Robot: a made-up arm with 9 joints. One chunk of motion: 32 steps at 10 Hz.
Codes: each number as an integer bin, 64 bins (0 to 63) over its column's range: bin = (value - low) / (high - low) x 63, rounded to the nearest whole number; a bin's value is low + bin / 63 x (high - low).
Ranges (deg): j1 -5.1..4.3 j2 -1.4..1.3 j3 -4.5..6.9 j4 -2.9..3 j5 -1.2..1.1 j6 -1.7..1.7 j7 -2..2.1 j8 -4.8..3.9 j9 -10..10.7
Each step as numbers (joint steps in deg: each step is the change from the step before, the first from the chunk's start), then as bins.
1 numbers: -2.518 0.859 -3.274 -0.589 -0.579 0.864 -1.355 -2.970 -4.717
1 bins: 17 53 7 25 17 48 10 13 16
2 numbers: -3.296 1.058 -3.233 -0.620 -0.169 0.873 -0.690 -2.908 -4.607
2 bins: 12 57 7 24 28 48 20 14 16
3 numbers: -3.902 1.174 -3.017 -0.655 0.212 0.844 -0.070 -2.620 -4.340
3 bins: 8 60 8 24 39 47 30 16 17
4 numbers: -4.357 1.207 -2.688 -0.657 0.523 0.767 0.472 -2.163 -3.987
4 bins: 5 61 10 24 47 46 38 19 18
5 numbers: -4.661 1.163 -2.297 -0.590 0.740 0.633 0.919 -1.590 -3.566
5 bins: 3 60 12 25 53 43 45 23 20
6 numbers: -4.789 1.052 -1.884 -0.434 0.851 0.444 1.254 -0.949 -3.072
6 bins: 2 57 14 26 56 40 50 28 21
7 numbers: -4.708 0.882 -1.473 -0.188 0.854 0.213 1.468 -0.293 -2.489
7 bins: 3 53 17 29 56 35 53 33 23
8 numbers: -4.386 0.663 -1.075 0.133 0.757 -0.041 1.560 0.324 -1.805
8 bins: 5 48 19 32 54 31 55 37 25
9 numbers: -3.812 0.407 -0.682 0.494 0.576 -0.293 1.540 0.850 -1.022
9 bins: 9 42 21 36 49 26 54 41 27
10 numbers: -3.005 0.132 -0.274 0.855 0.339 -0.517 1.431 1.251 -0.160
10 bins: 14 36 23 40 42 22 53 44 30
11 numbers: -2.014 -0.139 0.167 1.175 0.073 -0.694 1.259 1.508 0.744
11 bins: 21 29 26 44 35 19 50 46 33
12 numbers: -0.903 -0.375 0.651 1.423 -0.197 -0.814 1.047 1.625 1.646
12 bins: 28 24 28 46 27 16 47 47 35
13 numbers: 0.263 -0.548 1.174 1.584 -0.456 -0.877 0.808 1.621 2.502
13 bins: 36 20 31 48 20 15 43 46 38
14 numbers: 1.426 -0.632 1.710 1.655 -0.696 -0.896 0.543 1.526 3.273
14 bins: 44 18 34 49 14 15 39 46 40
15 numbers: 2.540 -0.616 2.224 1.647 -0.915 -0.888 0.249 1.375 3.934
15 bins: 51 18 37 49 8 15 35 45 42
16 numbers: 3.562 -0.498 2.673 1.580 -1.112 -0.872 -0.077 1.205 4.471
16 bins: 58 21 40 48 2 15 30 43 44
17 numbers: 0.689 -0.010 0.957 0.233 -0.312 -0.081 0.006 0.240 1.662
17 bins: 39 32 30 33 24 30 31 36 35
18 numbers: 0.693 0.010 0.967 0.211 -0.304 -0.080 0.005 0.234 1.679
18 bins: 39 33 30 33 25 30 31 36 36
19 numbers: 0.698 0.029 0.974 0.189 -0.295 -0.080 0.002 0.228 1.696
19 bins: 39 33 30 33 25 30 31 36 36
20 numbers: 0.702 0.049 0.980 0.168 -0.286 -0.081 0.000 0.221 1.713
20 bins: 39 34 30 33 25 30 31 36 36
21 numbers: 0.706 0.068 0.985 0.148 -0.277 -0.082 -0.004 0.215 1.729
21 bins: 39 34 30 33 25 30 31 36 36
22 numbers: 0.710 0.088 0.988 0.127 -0.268 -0.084 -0.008 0.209 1.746
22 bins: 39 35 30 32 26 30 31 36 36
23 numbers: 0.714 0.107 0.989 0.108 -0.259 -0.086 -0.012 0.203 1.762
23 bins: 39 35 30 32 26 30 31 36 36
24 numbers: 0.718 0.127 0.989 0.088 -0.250 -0.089 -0.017 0.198 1.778
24 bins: 39 36 30 32 26 30 30 36 36
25 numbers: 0.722 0.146 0.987 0.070 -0.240 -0.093 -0.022 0.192 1.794
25 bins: 39 36 30 32 26 30 30 36 36
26 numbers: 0.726 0.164 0.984 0.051 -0.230 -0.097 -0.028 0.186 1.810
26 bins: 39 36 30 32 27 30 30 36 36
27 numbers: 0.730 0.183 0.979 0.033 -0.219 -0.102 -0.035 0.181 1.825
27 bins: 39 37 30 31 27 30 30 36 36
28 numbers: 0.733 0.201 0.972 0.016 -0.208 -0.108 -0.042 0.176 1.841
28 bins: 39 37 30 31 27 29 30 36 36
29 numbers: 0.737 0.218 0.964 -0.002 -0.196 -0.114 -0.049 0.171 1.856
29 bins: 39 38 30 31 28 29 30 36 36
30 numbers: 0.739 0.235 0.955 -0.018 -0.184 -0.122 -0.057 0.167 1.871
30 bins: 39 38 30 31 28 29 30 36 36
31 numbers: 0.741 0.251 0.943 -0.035 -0.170 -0.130 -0.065 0.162 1.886
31 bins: 39 39 30 31 28 29 30 36 36
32 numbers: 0.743 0.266 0.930 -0.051 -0.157 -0.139 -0.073 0.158 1.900
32 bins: 39 39 30 30 29 29 30 36 36
